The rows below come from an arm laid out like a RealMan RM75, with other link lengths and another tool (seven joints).
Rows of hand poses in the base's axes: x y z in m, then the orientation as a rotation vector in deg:
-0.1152, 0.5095, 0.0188, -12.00, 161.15, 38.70
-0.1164, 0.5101, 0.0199, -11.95, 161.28, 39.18
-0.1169, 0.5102, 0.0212, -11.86, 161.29, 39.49
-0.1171, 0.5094, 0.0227, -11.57, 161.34, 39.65
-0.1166, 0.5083, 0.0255, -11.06, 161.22, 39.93
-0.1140, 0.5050, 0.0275, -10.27, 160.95, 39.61
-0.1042, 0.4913, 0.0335, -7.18, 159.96, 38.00
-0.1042, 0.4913, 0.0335, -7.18, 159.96, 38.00
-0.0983, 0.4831, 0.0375, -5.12, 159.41, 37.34
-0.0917, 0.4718, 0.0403, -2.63, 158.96, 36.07
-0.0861, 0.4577, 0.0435, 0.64, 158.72, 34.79
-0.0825, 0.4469, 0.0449, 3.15, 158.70, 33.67
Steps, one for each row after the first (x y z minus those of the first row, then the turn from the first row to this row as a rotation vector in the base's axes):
-0.0012, 0.0006, 0.0011, 0.28, 0.25, 0.05
-0.0017, 0.0007, 0.0024, 0.49, 0.35, 0.03
-0.0019, -0.0001, 0.0039, 0.61, 0.47, -0.13
-0.0014, -0.0012, 0.0067, 0.86, 0.48, -0.46
0.0012, -0.0045, 0.0087, 0.78, 0.22, -1.08
0.0110, -0.0182, 0.0147, 0.23, -0.78, -3.54
0.0110, -0.0182, 0.0147, 0.23, -0.78, -3.54
0.0169, -0.0264, 0.0187, 0.10, -1.21, -5.12
0.0235, -0.0377, 0.0215, -0.42, -1.60, -7.06
0.0291, -0.0518, 0.0247, -0.93, -1.63, -9.48
0.0327, -0.0626, 0.0261, -1.46, -1.48, -11.33

